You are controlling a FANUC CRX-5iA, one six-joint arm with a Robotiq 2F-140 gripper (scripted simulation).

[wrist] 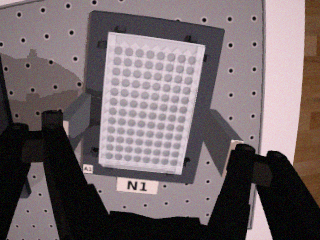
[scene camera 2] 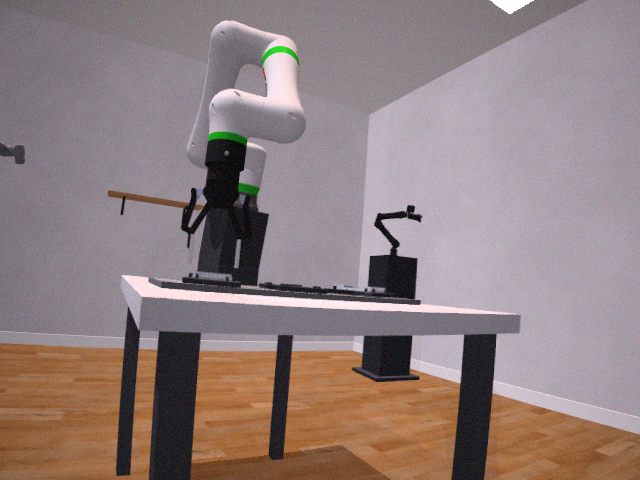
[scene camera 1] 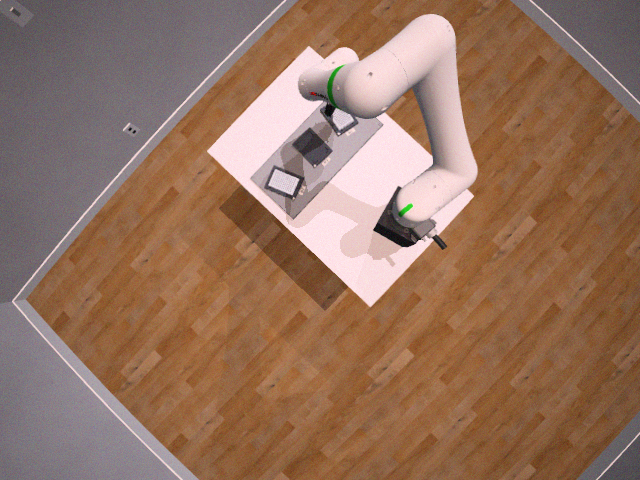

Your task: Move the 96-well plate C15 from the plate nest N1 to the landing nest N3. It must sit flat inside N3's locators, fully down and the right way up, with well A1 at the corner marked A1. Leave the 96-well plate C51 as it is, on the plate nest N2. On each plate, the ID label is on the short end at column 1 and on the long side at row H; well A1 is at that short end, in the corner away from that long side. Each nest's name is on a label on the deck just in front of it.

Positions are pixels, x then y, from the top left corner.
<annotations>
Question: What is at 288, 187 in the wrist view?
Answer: The gripper.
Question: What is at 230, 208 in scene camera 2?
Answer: The gripper.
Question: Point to a landing nest N3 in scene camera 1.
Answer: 312, 147
</annotations>
